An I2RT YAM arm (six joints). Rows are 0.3 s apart.
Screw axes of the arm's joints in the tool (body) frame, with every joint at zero. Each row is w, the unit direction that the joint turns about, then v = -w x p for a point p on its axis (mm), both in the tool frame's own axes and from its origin. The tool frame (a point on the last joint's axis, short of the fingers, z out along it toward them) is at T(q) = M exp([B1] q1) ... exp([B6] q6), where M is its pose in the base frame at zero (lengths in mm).
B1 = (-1, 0, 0, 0, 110.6, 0)
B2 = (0, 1, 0, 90.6, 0, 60)
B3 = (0, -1, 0, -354.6, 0, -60)
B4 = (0, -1, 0, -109.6, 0, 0)
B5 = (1, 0, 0, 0, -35.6, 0)
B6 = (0, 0, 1, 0, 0, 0)
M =
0 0 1 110.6
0 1 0 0
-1 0 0 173.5
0 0 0 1
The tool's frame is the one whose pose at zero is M.
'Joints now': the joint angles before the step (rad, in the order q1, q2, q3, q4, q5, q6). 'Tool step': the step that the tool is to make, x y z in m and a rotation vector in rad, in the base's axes. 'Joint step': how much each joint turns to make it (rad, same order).
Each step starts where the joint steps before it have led.
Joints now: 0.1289, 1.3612, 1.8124, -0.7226, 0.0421, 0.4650
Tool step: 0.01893, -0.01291, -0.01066, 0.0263, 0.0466, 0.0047
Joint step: -0.0633, 0.0476, 0.0052, -0.0015, -0.0739, 0.0097
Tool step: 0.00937, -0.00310, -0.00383, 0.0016, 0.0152, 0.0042
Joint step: -0.0150, 0.0277, 0.0112, 0.0012, -0.0190, -0.0038
